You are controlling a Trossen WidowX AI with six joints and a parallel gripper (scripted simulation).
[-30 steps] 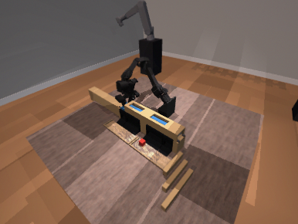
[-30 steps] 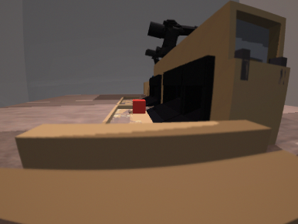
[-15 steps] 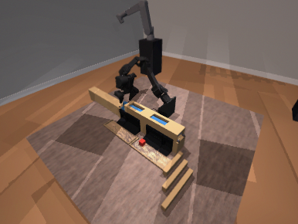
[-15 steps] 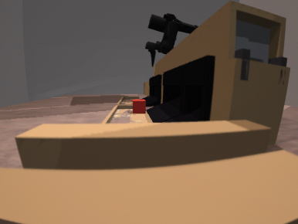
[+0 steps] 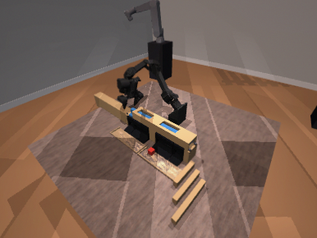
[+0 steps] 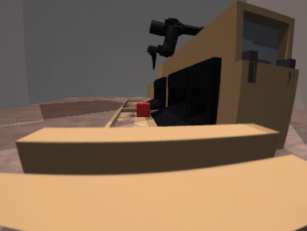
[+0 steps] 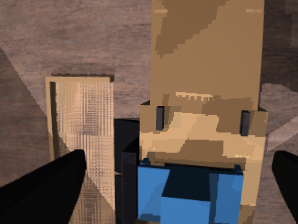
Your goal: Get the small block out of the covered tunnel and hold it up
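Now: gripper tip 14 cm short of the red block, 30 cm to the right of it and 13 cm above it. From my gripper tip the other things lie so: tan covered tunnel (2 cm ahead, 5 cm to the left, 8 cm below).
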